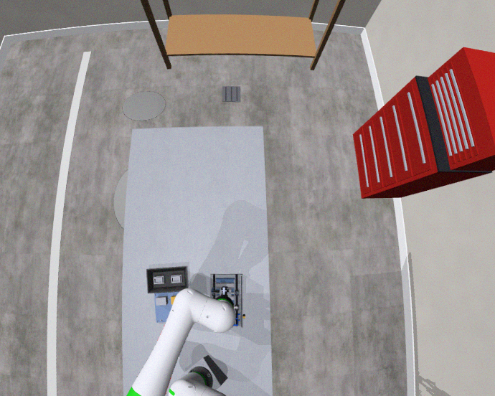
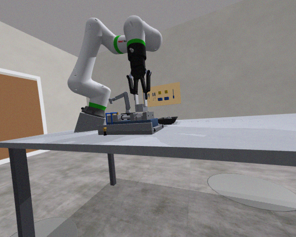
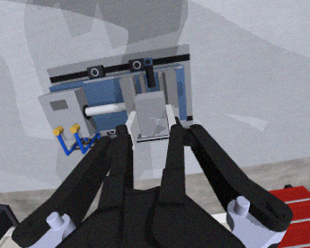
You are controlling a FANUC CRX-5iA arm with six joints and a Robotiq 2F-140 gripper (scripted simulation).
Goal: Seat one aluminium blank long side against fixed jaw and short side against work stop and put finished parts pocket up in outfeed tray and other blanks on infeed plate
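Now: the black work stop rod 10 mm behind my hand, 50 mm to the left of it and 70 mm below it. Also, from my hand: blue infeed plate 180 mm behind, 300 mm to the left, 150 mm below; then hose-end block 160 mm behind, 30 mm to the right, 80 mm below; then brass blank 120 mm behind, 270 mm to the left, 130 mm below.
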